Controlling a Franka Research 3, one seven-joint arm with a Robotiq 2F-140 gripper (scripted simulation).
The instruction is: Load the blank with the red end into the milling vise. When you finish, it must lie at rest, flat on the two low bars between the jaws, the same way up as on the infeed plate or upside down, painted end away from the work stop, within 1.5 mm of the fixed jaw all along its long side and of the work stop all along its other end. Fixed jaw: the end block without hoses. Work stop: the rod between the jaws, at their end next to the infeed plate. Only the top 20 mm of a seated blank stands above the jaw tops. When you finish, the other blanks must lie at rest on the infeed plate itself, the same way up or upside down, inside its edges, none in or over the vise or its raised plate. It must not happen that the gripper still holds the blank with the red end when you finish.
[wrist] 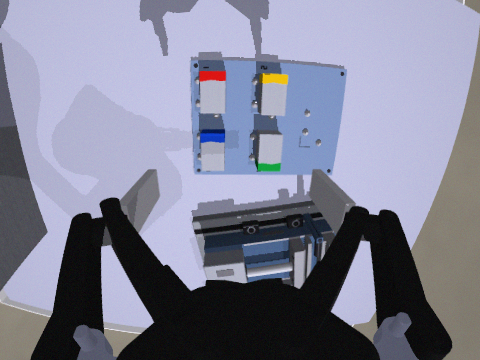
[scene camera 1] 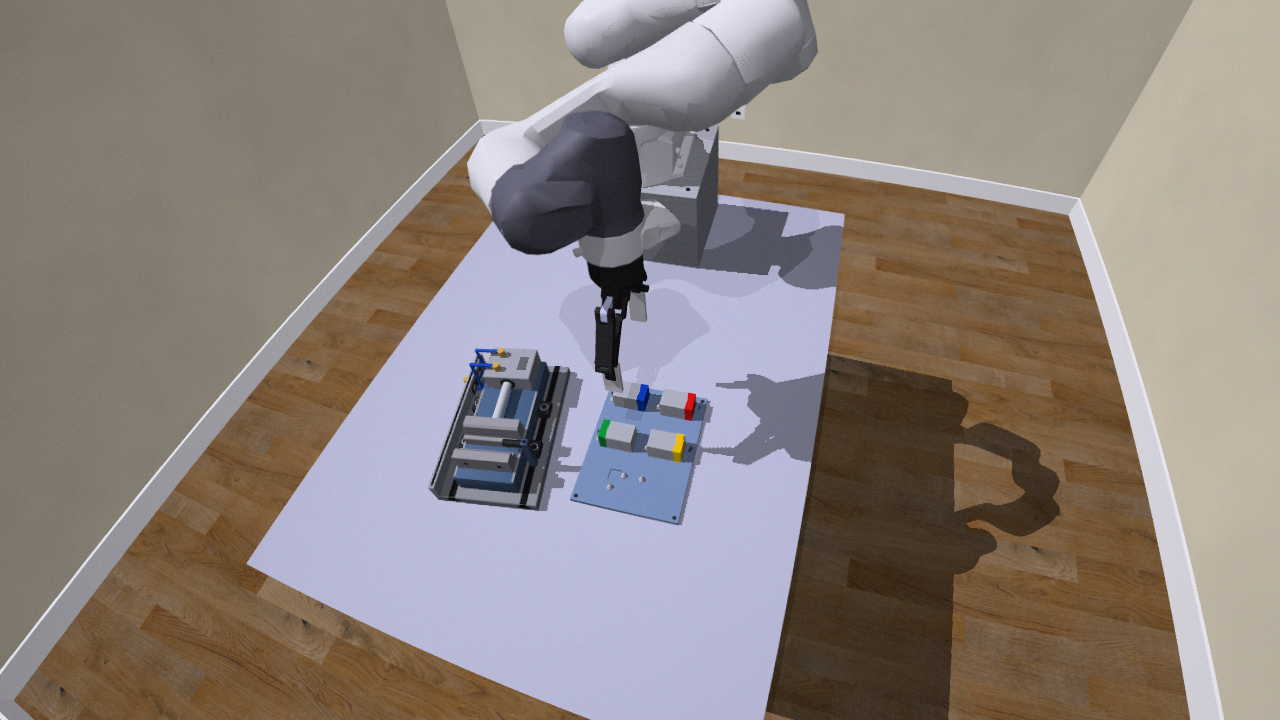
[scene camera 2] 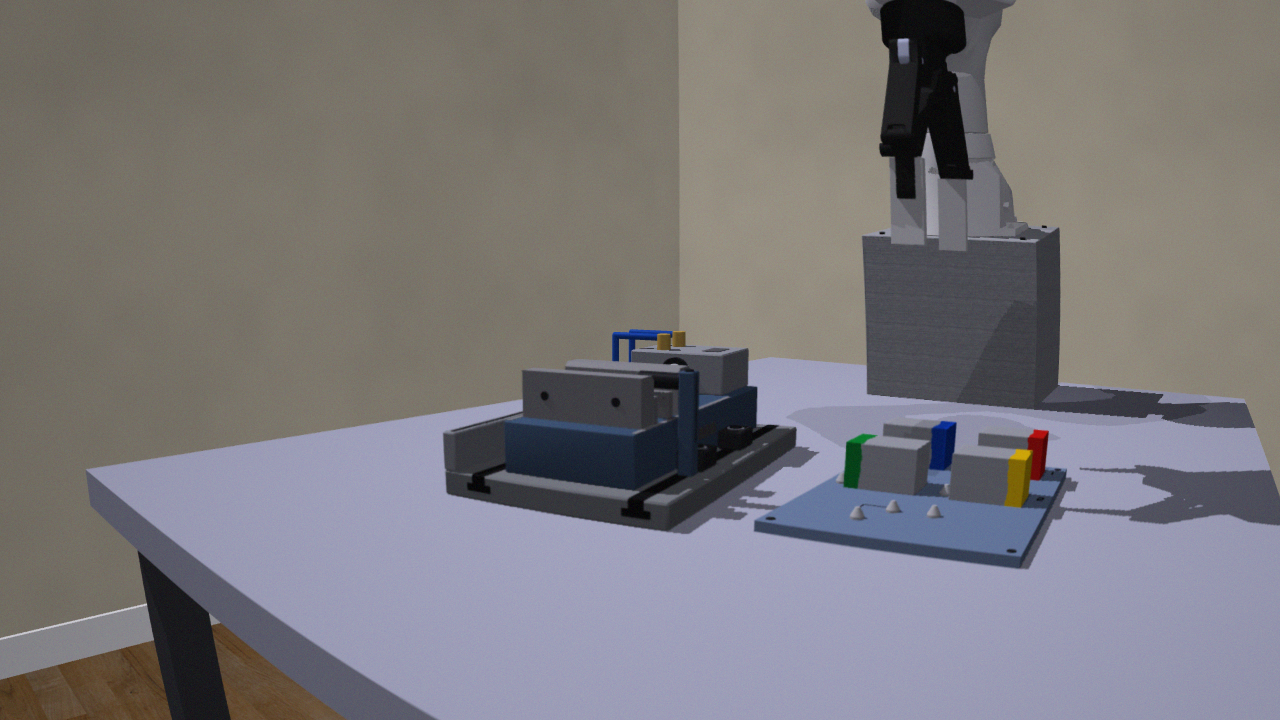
Scene:
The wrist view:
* gripper: 235,182
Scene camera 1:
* gripper: 627,352
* fixed jaw: 476,459
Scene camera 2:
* gripper: 933,247
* fixed jaw: 584,397

